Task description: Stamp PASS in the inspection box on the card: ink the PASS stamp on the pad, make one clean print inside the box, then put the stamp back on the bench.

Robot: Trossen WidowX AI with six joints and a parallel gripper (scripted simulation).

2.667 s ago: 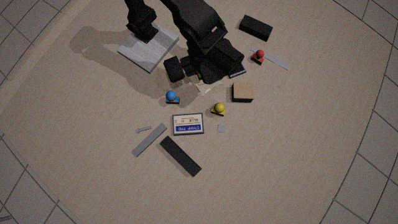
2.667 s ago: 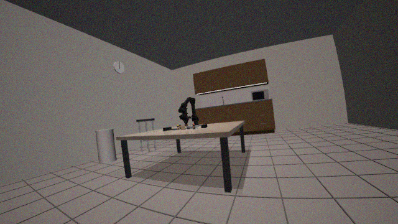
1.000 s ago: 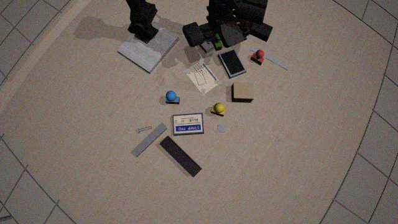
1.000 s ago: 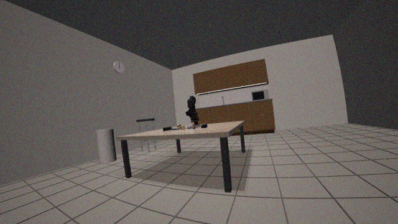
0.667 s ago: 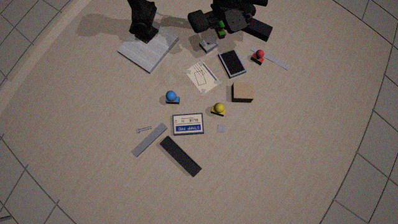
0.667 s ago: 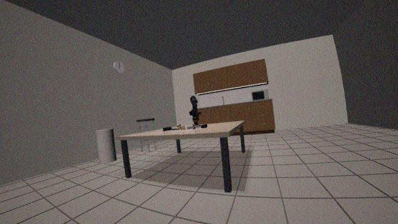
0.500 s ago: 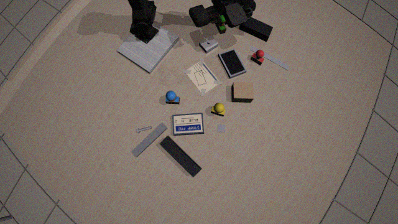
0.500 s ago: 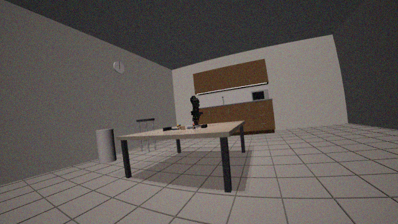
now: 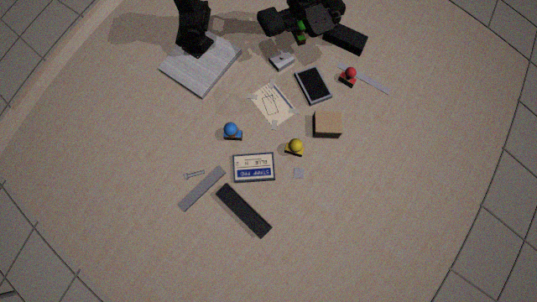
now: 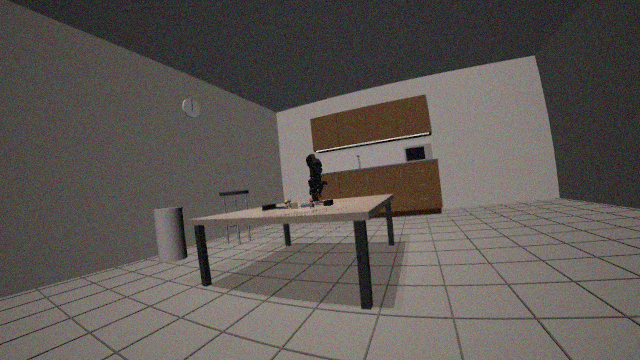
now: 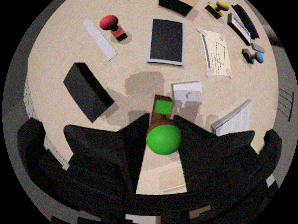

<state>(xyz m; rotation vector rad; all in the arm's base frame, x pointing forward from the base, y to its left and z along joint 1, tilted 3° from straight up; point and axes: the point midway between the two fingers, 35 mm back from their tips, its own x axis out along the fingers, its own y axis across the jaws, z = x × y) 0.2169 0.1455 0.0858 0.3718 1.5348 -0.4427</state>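
Right now the grey block is 1 cm behind my gripper tip, 5 cm to the right of it and 6 cm below it. From my gripper tip the other things lie so: black ink pad: 9 cm ahead, 6 cm to the right, 8 cm below; then green-knobbed stamp: right at my gripper tip; then black block: 8 cm ahead, 11 cm to the left, 6 cm below.
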